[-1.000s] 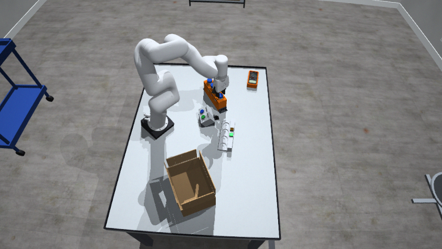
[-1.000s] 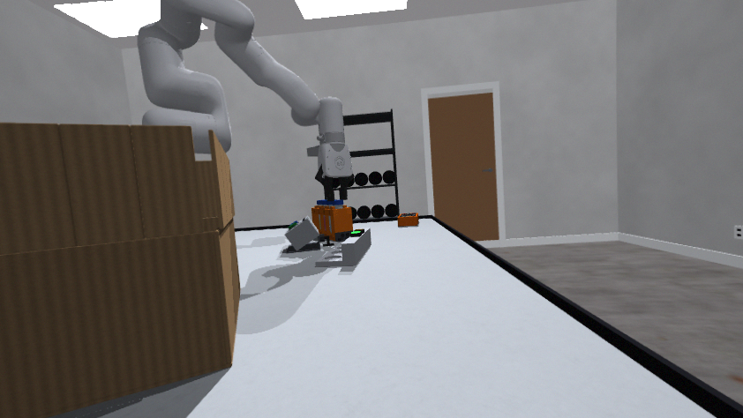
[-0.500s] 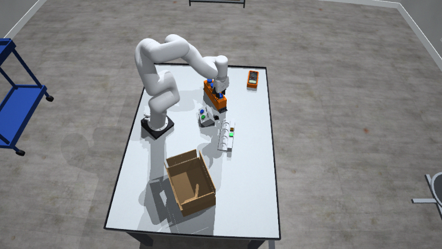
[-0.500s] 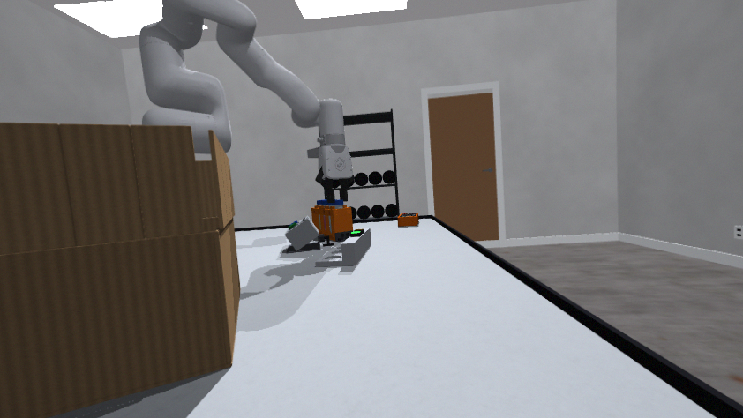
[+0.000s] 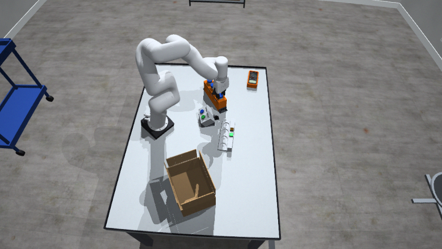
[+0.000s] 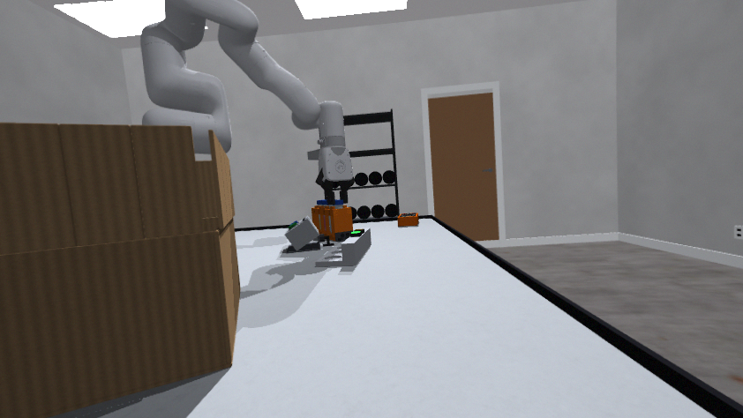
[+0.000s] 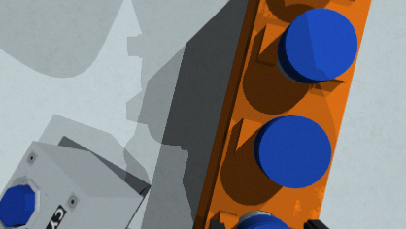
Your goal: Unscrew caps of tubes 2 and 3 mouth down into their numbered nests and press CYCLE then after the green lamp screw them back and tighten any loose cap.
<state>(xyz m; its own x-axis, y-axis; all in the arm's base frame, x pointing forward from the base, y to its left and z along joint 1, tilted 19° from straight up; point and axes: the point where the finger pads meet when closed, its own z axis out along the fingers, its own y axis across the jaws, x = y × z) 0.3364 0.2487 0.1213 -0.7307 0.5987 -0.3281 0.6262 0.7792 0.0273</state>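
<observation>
My gripper is now 150 mm to the left of the green key, 90 mm past it and 60 mm above it. From my hand the other things lie so: blue cap (80 mm to the left, 60 mm behind, 10 mm below); blue key (110 mm to the right, 110 mm behind, 60 mm below); grey key housing (130 mm to the right, 80 mm below, 80 mm behind).
</observation>
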